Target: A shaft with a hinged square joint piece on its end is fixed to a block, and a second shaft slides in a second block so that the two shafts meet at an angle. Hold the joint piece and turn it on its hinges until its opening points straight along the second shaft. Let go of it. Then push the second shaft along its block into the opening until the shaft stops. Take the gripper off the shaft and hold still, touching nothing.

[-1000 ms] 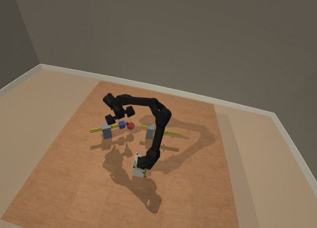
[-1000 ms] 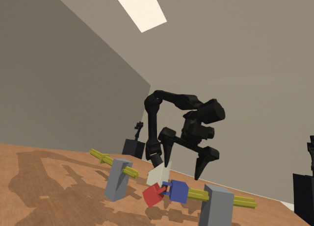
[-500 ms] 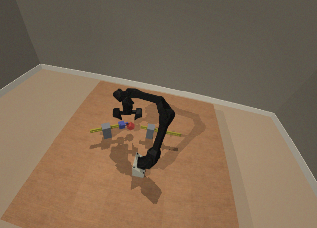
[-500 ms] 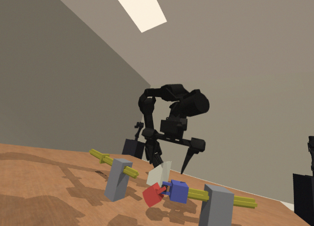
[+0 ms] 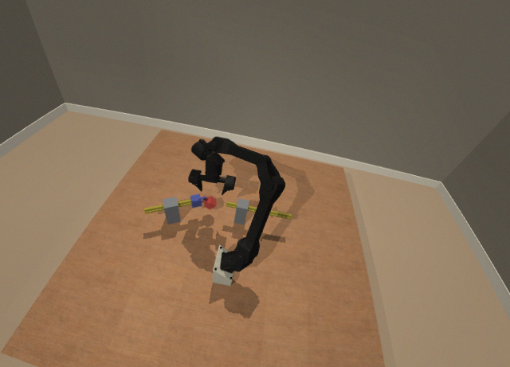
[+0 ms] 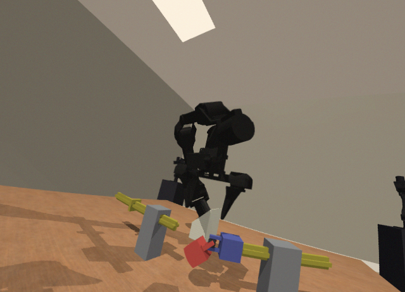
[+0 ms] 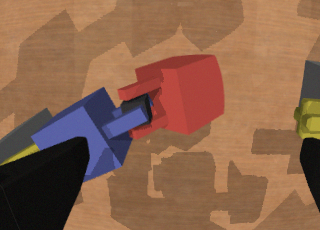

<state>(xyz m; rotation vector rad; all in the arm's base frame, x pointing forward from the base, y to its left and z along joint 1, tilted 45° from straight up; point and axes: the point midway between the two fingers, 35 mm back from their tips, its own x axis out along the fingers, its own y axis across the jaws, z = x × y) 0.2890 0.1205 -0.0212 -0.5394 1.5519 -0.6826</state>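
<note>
The red joint piece is 70 mm below my gripper tip and 10 mm to the left of it.
</note>
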